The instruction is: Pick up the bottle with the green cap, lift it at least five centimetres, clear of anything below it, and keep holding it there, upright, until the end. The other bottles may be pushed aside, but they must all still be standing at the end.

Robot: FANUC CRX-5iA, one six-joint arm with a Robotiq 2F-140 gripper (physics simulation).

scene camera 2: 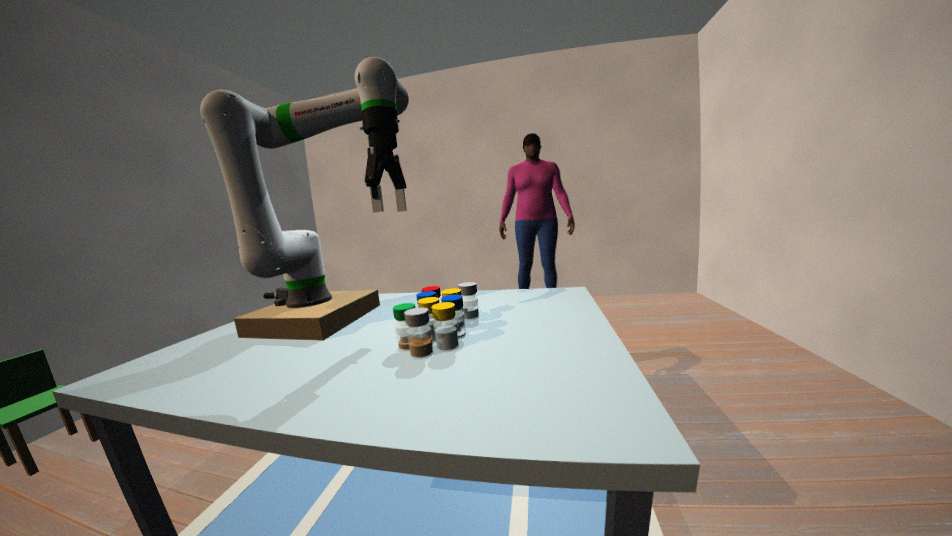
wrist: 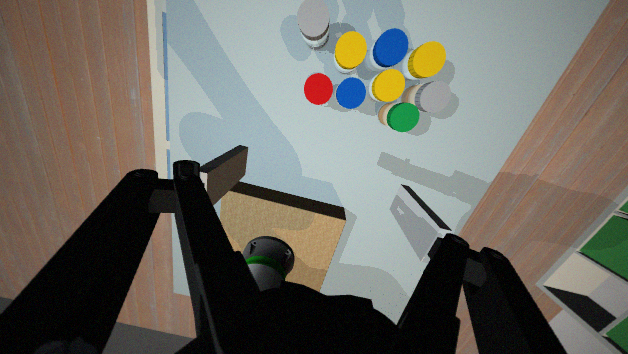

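Seen in the pictures: gripper, fingertip midpoint: point(scene camera 2: 391, 211) point(wrist: 322, 179); arm's base, link origin: point(scene camera 2: 309, 301) point(wrist: 269, 256).
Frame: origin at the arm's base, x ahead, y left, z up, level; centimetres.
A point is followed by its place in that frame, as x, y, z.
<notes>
The bottle with the green cap point(scene camera 2: 403, 311) {47.5, -21.0, 3.7} point(wrist: 403, 117) {46.4, -18.2, 4.2} stands upright on the table point(scene camera 2: 532, 399) {77.4, -37.3, -6.3} point(wrist: 270, 60) {49.7, 11.5, -6.4}, at the outer edge of a tight group of bottles. A grey-capped bottle point(scene camera 2: 417, 326) {52.2, -24.4, 1.4} point(wrist: 433, 96) {51.3, -21.7, 4.2} stands right beside it, and a yellow-capped bottle point(scene camera 2: 428, 303) {51.8, -15.9, 4.0} point(wrist: 388, 85) {50.8, -13.2, 4.2} is close on another side. The lower part of the green-capped bottle is partly hidden in the scene view. My gripper point(scene camera 2: 389, 199) {38.8, -4.6, 27.5} point(wrist: 322, 179) {38.8, -4.6, 27.5} is open and empty, pointing down, high above the table. In the wrist view the green cap lies beyond the fingertips, toward the top of the frame.
More bottles stand in the group: a red-capped one point(scene camera 2: 431, 290) {47.6, -3.1, 4.0} point(wrist: 318, 89) {46.6, -1.2, 4.2}, blue-capped ones point(wrist: 351, 93) {47.7, -7.2, 4.2} point(wrist: 390, 47) {56.3, -11.1, 4.2}, other yellow-capped ones point(wrist: 351, 49) {54.3, -4.8, 4.2} point(wrist: 427, 59) {56.4, -17.9, 4.2} and a grey-capped one point(scene camera 2: 467, 288) {57.5, 0.2, 3.5} point(wrist: 314, 19) {56.7, 2.5, 4.2} at the far side. The arm stands on a wooden base point(scene camera 2: 279, 327) {3.9, -17.4, -2.6} point(wrist: 310, 225) {14.4, -8.4, 0.3}. A person point(scene camera 2: 534, 193) stands behind the table.
</notes>
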